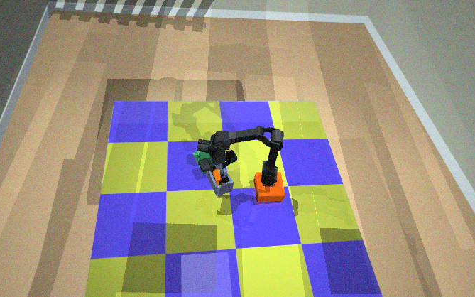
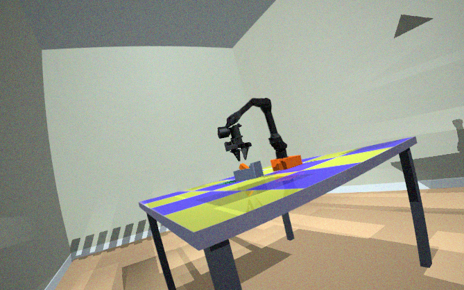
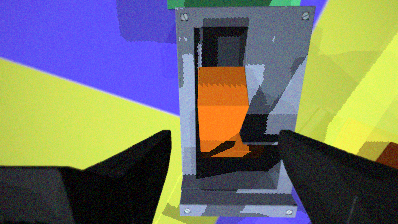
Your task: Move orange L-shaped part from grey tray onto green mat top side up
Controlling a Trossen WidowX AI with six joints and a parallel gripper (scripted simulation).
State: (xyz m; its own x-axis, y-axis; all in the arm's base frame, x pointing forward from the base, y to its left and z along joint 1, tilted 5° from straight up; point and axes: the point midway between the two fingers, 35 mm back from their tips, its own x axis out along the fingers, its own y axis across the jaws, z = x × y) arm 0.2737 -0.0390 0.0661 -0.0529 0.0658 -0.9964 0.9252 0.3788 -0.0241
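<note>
My gripper tip is 70 mm above the orange part, 30 mm past it and 20 mm to the right of it. Also, from my gripper tip: green mat (140 mm to the right, 130 mm below, 40 mm ahead).
</note>
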